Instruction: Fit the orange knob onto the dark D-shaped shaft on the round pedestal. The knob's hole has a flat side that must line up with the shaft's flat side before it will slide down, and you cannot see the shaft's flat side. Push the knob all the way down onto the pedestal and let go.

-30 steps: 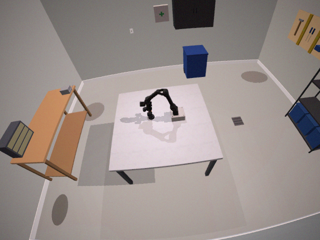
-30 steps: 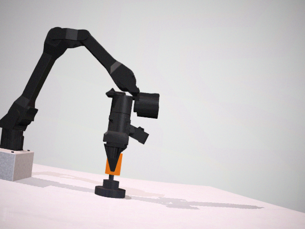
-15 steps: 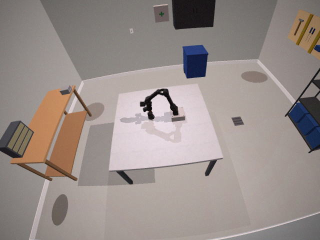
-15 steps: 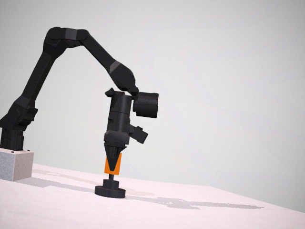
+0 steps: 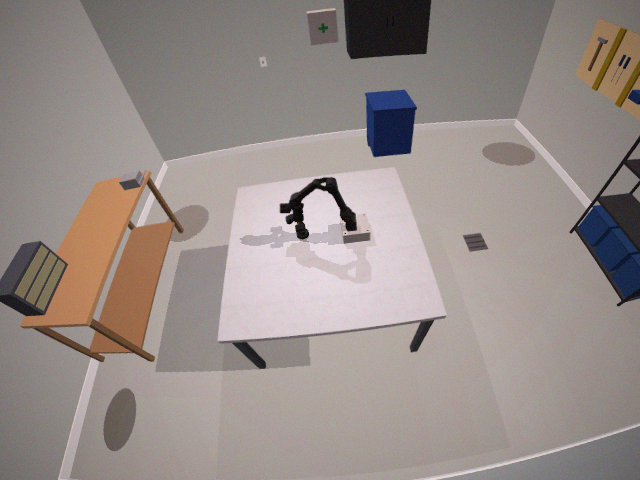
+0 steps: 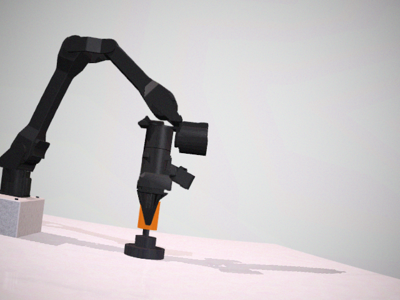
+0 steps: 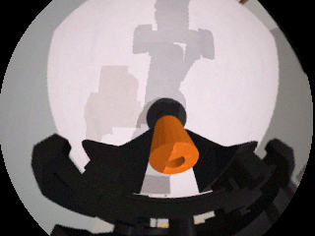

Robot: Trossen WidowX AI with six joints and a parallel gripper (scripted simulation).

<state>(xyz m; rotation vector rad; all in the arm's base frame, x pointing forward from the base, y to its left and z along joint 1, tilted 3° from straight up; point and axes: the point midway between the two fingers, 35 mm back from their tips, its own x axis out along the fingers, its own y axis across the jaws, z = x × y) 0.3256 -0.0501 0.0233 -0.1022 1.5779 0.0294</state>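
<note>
Right now my gripper tip is 20 mm below the orange knob. The rest, counted from my gripper tip: dark round pedestal (40 mm below).
</note>
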